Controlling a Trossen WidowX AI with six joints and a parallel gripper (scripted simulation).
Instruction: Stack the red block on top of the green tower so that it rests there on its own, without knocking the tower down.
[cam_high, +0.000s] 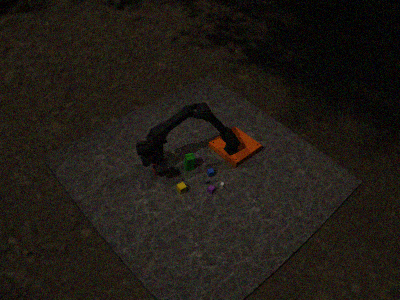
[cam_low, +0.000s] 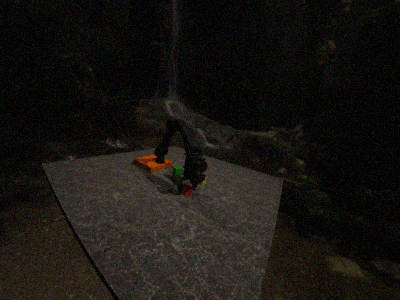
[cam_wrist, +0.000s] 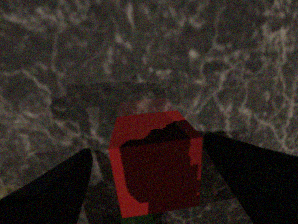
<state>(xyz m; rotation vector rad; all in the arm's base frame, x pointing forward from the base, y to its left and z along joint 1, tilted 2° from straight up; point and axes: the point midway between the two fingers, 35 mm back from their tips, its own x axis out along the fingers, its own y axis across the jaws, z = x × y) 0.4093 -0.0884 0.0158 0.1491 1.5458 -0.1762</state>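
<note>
My gripper tip is 230 mm past the blue block, 150 mm to the right of it and 10 mm below it. Round my gripper tip: red block 10 mm above; then purple block 250 mm to the left, 170 mm behind, 10 mm above; then yellow block 170 mm to the left, 40 mm behind, 10 mm above.
</note>
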